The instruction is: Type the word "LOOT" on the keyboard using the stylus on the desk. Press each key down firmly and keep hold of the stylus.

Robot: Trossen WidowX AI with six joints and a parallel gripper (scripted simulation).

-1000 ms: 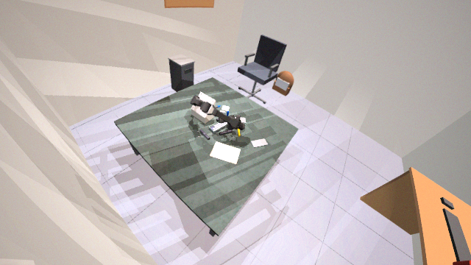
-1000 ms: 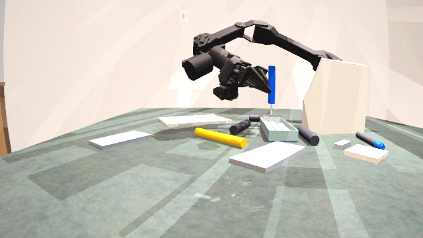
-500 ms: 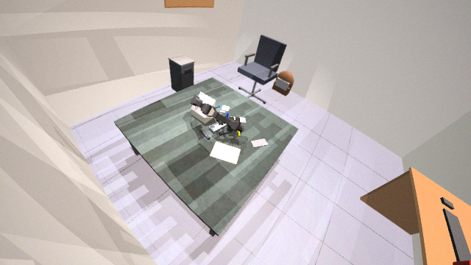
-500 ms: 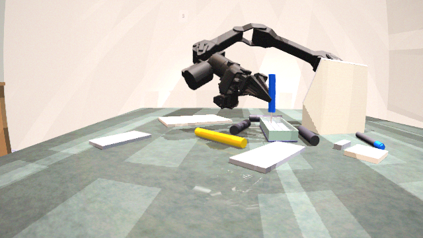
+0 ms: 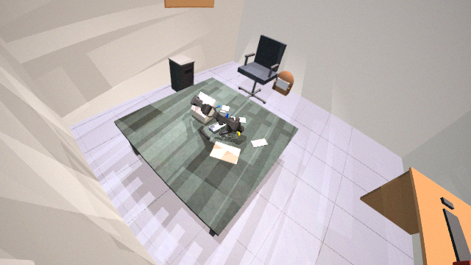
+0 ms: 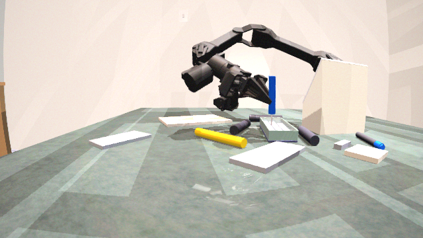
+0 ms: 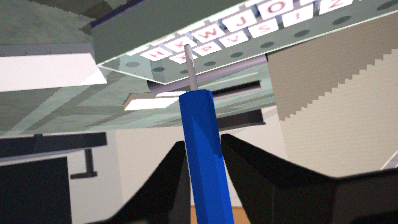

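Right now the blue stylus is 1 cm below my gripper tip. Also, from my gripper tip: thin white tip 5 cm below; then yellow cylinder 13 cm ahead, 2 cm to the left, 7 cm below; then keyboard 3 cm behind, 5 cm to the right, 7 cm below.
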